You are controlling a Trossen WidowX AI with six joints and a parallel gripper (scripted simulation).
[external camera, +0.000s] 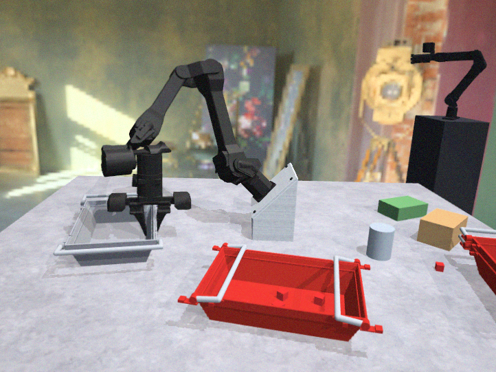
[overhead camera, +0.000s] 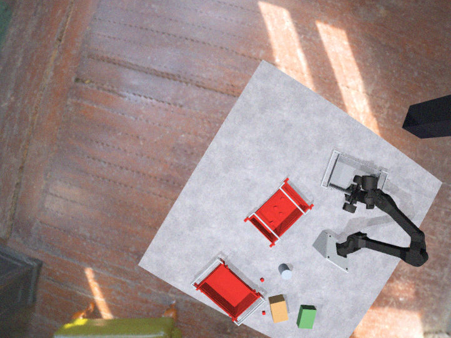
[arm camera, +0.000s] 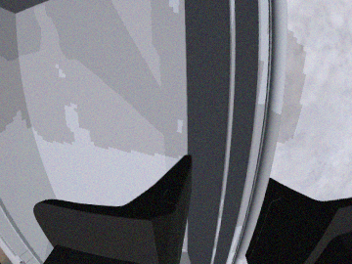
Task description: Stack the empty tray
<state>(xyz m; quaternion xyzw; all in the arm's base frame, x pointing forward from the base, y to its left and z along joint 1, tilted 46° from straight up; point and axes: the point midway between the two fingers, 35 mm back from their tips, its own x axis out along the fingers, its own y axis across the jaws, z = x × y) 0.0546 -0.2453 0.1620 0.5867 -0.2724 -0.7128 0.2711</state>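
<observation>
My gripper tip is now 10 mm short of the grey see-through tray, 80 mm to the left of it and 30 mm below it. From my gripper tip the other things lie so: red cube (210 mm ahead, 620 mm to the left); grey cylinder (130 mm ahead, 520 mm to the left, 20 mm above); tan block (60 mm ahead, 730 mm to the left, 20 mm above).
</observation>
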